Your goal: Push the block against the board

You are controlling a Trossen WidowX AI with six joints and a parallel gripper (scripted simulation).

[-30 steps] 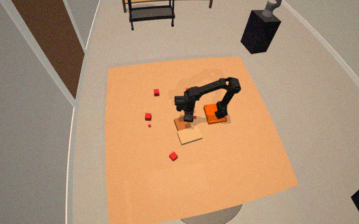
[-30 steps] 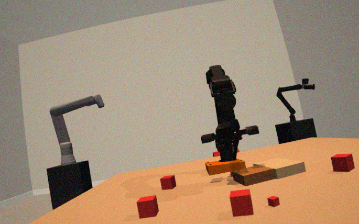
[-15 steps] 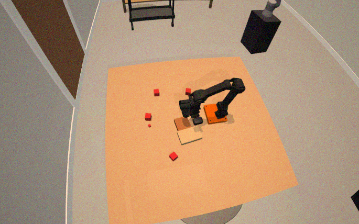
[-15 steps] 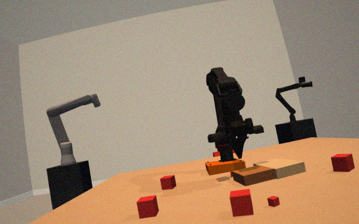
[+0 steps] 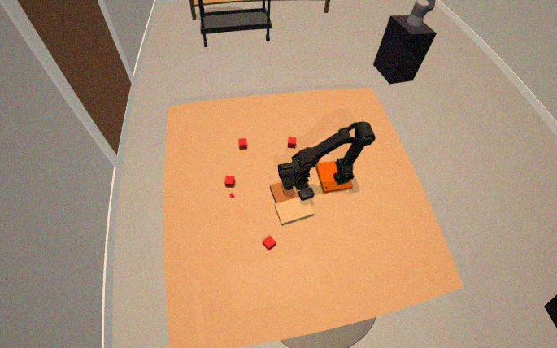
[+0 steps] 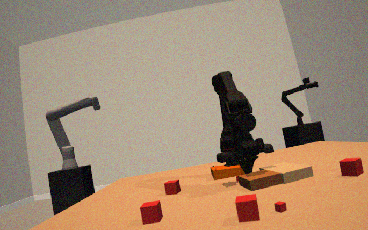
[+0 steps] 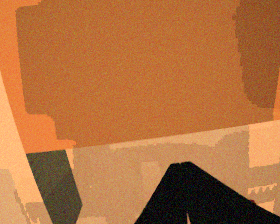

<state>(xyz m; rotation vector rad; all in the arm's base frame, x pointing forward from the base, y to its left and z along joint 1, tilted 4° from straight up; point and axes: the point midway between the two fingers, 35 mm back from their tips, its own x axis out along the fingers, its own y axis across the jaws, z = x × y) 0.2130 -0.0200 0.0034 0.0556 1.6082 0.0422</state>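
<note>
The brown square block is 80 mm ahead of my gripper tip and 10 mm above it. Also, from my gripper tip: pale tan board: 100 mm to the left, 60 mm ahead, 10 mm above.
</note>
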